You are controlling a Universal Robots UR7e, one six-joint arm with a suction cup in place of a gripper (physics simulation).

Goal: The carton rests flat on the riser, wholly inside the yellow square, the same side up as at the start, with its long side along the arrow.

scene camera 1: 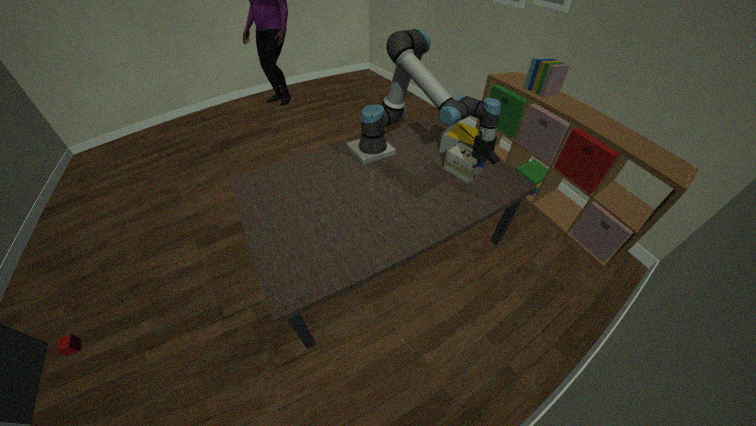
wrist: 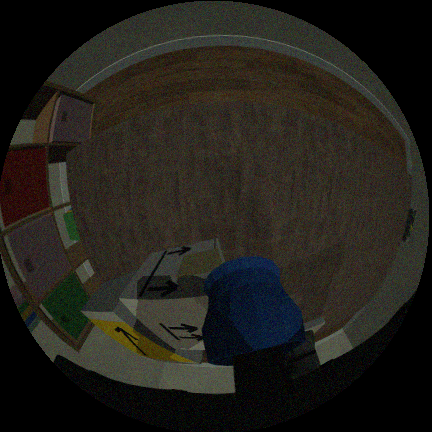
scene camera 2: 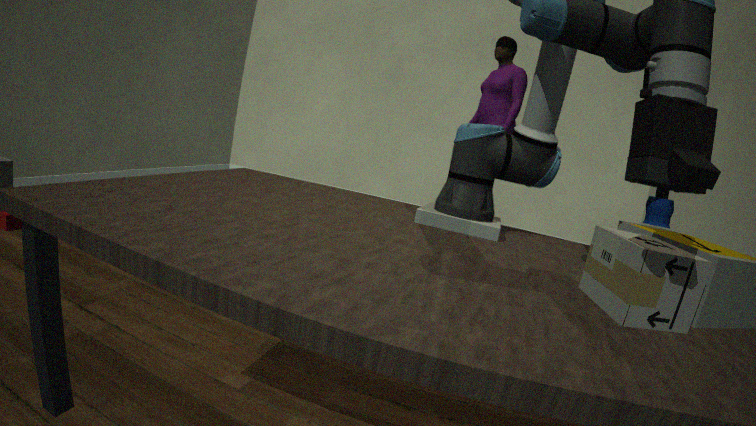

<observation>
My suction cup (scene camera 2: 658,210) holds nothing. The cup is 18 cm from the middle of a carton (scene camera 1: 459,162). A riser (scene camera 2: 720,305) rests on the table.
The carton also shows in the wrist view (wrist: 166,294). The riser shows as well in scene camera 1 (scene camera 1: 457,133) and in the wrist view (wrist: 104,308). My suction cup is seen too in the wrist view (wrist: 248,309).
</observation>
